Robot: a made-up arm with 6 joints. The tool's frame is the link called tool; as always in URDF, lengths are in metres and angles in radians.
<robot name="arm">
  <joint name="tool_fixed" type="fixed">
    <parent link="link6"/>
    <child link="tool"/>
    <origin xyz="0 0 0" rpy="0 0 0"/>
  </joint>
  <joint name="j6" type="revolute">
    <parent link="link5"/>
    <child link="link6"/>
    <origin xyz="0 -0.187 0" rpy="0 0 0"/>
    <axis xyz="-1 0 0"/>
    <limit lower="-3.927" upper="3.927" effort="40" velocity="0.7"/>
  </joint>
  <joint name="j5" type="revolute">
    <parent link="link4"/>
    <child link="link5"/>
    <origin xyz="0.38 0 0" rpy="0 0 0"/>
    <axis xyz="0 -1 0"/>
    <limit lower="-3.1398" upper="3.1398" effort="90" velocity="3"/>
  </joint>
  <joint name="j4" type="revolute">
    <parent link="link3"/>
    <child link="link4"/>
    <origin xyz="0 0 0" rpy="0 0 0"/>
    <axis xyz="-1 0 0"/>
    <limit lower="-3.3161" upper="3.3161" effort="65" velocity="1.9"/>
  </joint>
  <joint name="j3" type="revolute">
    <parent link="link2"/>
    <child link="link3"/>
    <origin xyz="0 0 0.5" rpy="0 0 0"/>
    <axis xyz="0 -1 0"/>
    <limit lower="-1.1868" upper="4.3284" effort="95" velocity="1.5"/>
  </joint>
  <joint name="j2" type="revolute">
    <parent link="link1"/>
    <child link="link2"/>
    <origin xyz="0 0 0" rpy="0 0 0"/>
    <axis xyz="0 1 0"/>
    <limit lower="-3.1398" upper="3.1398" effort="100" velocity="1.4"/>
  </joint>
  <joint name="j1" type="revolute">
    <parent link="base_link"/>
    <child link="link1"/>
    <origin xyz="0 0 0.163" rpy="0 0 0"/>
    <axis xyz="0 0 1"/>
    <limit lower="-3.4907" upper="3.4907" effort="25" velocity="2"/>
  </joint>
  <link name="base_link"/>
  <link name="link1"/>
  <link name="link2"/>
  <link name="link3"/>
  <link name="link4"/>
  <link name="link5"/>
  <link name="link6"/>
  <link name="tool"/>
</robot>
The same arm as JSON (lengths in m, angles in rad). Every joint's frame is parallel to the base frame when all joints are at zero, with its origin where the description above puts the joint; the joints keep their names.
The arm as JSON. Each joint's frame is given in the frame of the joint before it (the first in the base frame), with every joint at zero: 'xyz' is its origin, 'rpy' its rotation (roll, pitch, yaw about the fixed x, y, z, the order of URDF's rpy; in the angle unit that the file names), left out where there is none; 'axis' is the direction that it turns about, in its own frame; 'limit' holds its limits. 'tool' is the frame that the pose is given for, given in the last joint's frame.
{
  "units": {
    "length": "m",
    "angle": "rad"
  },
  "joints": [
    {
      "name": "j1",
      "type": "revolute",
      "origin": {
        "xyz": [
          0.0,
          0.0,
          0.163
        ]
      },
      "axis": "+z",
      "limit": {
        "lower": -3.4907,
        "upper": 3.4907
      }
    },
    {
      "name": "j2",
      "type": "revolute",
      "origin": {
        "xyz": [
          0.0,
          0.0,
          0.0
        ]
      },
      "axis": "+y",
      "limit": {
        "lower": -3.1398,
        "upper": 3.1398
      }
    },
    {
      "name": "j3",
      "type": "revolute",
      "origin": {
        "xyz": [
          0.0,
          0.0,
          0.5
        ]
      },
      "axis": "-y",
      "limit": {
        "lower": -1.1868,
        "upper": 4.3284
      }
    },
    {
      "name": "j4",
      "type": "revolute",
      "origin": {
        "xyz": [
          0.0,
          0.0,
          0.0
        ]
      },
      "axis": "-x",
      "limit": {
        "lower": -3.3161,
        "upper": 3.3161
      }
    },
    {
      "name": "j5",
      "type": "revolute",
      "origin": {
        "xyz": [
          0.38,
          0.0,
          0.0
        ]
      },
      "axis": "-y",
      "limit": {
        "lower": -3.1398,
        "upper": 3.1398
      }
    },
    {
      "name": "j6",
      "type": "revolute",
      "origin": {
        "xyz": [
          0.0,
          -0.187,
          0.0
        ]
      },
      "axis": "-x",
      "limit": {
        "lower": -3.927,
        "upper": 3.927
      }
    }
  ],
  "tool": {
    "origin": {
      "xyz": [
        0.0,
        0.0,
        0.0
      ]
    }
  }
}

